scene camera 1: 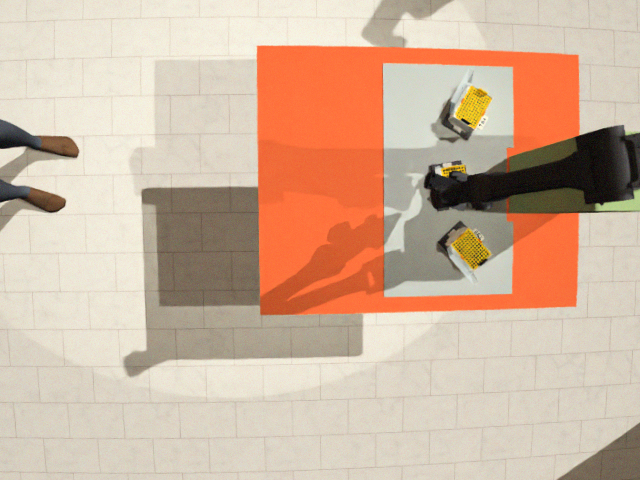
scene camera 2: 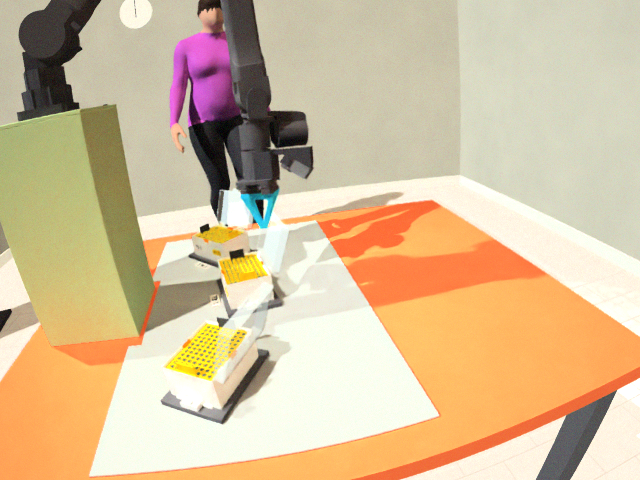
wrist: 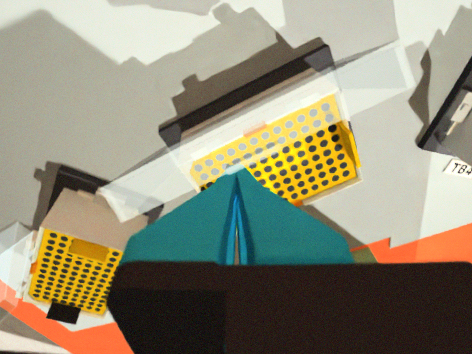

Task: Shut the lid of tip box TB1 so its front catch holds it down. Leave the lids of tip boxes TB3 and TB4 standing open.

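Frame: origin at the arm's base, x ahead, y left, z up, level; centimetres.
Where they show: gripper, fingertip midpoint: [scene camera 2: 264,228] [wrist: 236,176]; arm's base, link origin: [scene camera 2: 51,115].
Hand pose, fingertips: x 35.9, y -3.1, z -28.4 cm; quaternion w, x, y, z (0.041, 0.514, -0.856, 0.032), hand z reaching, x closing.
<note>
Each offset is from my fingertips to the top centre of the thing. "pt": to the spot under its first point. Level surfaces: height alone.
The middle tip box {dx -5.8, dy -1.2, dz -5.1 cm} [scene camera 1: 453,169] [scene camera 2: 245,285] [wrist: 310,170], taken as TB1 since its label is not readable, has a yellow tip rack. Its clear lid {pt dx +0.2, dy -7.4, dz -2.0 cm} [scene camera 2: 277,250] [wrist: 380,75] stands steeply open on the side away from the pedestal. My gripper [scene camera 2: 263,225] [wrist: 236,176] is shut and empty, its cyan tips at the lid's upper edge; contact is not certain. In scene camera 1 the arm hides the tips. TB4 {dx -16.4, dy -24.3, dz -5.1 cm} [scene camera 1: 471,107] [scene camera 2: 209,356] has its lid {dx -11.4, dy -28.7, dz +2.8 cm} [scene camera 1: 467,80] [scene camera 2: 253,315] open. The third box {dx -6.9, dy +20.4, dz -5.1 cm} [scene camera 1: 470,249] [scene camera 2: 219,242] [wrist: 75,270], apparently TB3, has its lid {dx -1.1, dy +23.8, dz +2.8 cm} [scene camera 2: 236,207] [wrist: 11,245] open too.
The boxes stand on a pale mat {dz -12.6 cm} [scene camera 1: 398,103] [scene camera 2: 336,392] on the orange table {dz -12.9 cm} [scene camera 1: 310,103] [scene camera 2: 491,335]. The green pedestal [scene camera 2: 56,227] stands at the table's robot side. A person [scene camera 2: 211,77] stands behind the table. A TB4 label {pt dx -21.4, dy -19.8, dz -12.4 cm} [scene camera 1: 482,122] [wrist: 460,168] lies beside that box.
</note>
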